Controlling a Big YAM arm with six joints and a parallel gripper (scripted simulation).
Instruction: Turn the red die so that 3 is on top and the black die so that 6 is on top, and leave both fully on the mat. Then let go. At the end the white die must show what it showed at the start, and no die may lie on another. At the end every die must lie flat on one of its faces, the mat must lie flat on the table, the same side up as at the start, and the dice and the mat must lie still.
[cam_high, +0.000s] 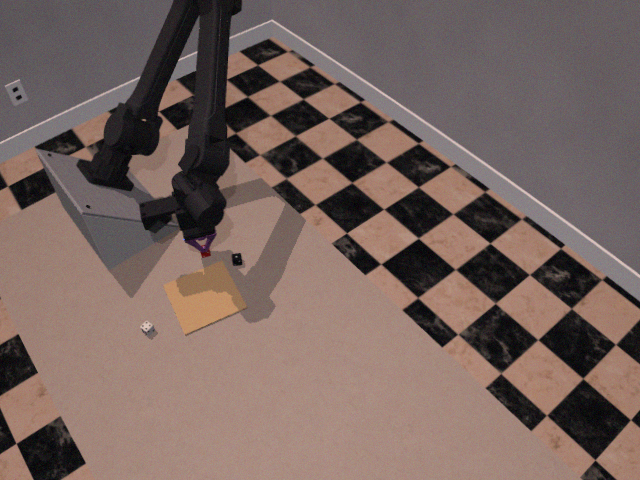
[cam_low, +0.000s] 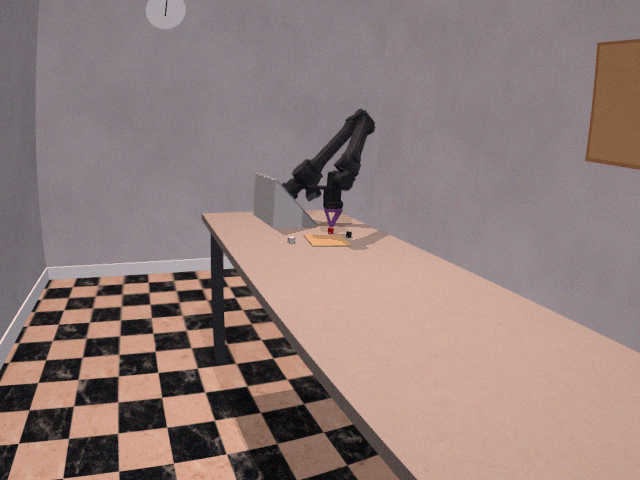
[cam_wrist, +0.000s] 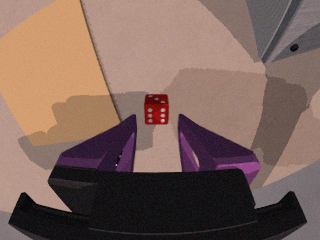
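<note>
My gripper is now 30 mm above the red die. The rest, counted from my hand: orange mat (100 mm ahead, 70 mm to the right, 30 mm below); white die (100 mm ahead, 200 mm to the right, 30 mm below); black die (70 mm ahead, 40 mm to the left, 30 mm below).
</note>
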